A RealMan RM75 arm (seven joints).
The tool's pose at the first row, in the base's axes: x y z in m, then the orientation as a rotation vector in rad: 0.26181, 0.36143, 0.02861, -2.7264, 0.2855, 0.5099
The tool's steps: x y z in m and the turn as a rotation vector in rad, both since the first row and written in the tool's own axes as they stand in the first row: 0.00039, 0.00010, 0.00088, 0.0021, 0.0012, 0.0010; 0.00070, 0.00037, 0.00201, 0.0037, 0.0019, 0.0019; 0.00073, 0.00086, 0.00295, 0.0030, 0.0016, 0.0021; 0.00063, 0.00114, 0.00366, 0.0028, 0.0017, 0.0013; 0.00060, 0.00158, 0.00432, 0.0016, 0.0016, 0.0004; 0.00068, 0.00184, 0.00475, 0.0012, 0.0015, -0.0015; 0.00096, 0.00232, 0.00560, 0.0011, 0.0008, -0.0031; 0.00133, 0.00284, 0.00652, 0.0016, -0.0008, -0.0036; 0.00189, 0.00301, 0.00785, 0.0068, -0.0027, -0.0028; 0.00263, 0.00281, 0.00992, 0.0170, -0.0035, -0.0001; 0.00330, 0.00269, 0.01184, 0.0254, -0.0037, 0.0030; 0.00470, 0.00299, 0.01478, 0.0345, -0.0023, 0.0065
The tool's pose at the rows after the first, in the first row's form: 0.26187, 0.36162, 0.02766, -2.7248, 0.2876, 0.5080; 0.26173, 0.36175, 0.02648, -2.7234, 0.2893, 0.5068; 0.26134, 0.36165, 0.02549, -2.7240, 0.2893, 0.5075; 0.26095, 0.36167, 0.02483, -2.7242, 0.2882, 0.5072; 0.26061, 0.36152, 0.02413, -2.7254, 0.2867, 0.5074; 0.26048, 0.36143, 0.02365, -2.7257, 0.2840, 0.5071; 0.26035, 0.36127, 0.02265, -2.7256, 0.2816, 0.5077; 0.26027, 0.36109, 0.02155, -2.7246, 0.2806, 0.5095; 0.26032, 0.36136, 0.02012, -2.7190, 0.2822, 0.5109; 0.26041, 0.36222, 0.01809, -2.7088, 0.2875, 0.5099; 0.26045, 0.36296, 0.01620, -2.7006, 0.2932, 0.5087; 0.26074, 0.36361, 0.01300, -2.6922, 0.2999, 0.5052
